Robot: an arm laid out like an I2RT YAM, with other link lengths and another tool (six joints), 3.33 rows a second.
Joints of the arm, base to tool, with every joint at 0 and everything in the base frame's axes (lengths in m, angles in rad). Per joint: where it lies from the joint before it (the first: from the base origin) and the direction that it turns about. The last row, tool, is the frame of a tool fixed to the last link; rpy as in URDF.
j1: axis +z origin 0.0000 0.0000 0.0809
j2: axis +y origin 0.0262 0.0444 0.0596
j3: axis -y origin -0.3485 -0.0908 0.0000
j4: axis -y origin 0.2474 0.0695 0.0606
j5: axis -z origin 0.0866 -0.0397 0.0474
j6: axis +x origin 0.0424 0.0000 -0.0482
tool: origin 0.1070 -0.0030 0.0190 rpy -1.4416 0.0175 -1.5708
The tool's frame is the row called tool.
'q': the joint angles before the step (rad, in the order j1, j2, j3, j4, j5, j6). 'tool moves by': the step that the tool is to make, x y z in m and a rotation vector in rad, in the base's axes. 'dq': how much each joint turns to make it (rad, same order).
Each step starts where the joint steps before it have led.
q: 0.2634, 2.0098, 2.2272, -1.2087, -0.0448, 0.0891
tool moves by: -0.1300, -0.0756, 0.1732, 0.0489, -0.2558, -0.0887
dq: -0.0975, -0.2893, 0.2449, -0.2744, -0.0003, -0.0106
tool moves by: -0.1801, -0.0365, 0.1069, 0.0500, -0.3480, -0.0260
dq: -0.0290, -0.3648, 0.0391, -0.0525, -0.0007, -0.0040
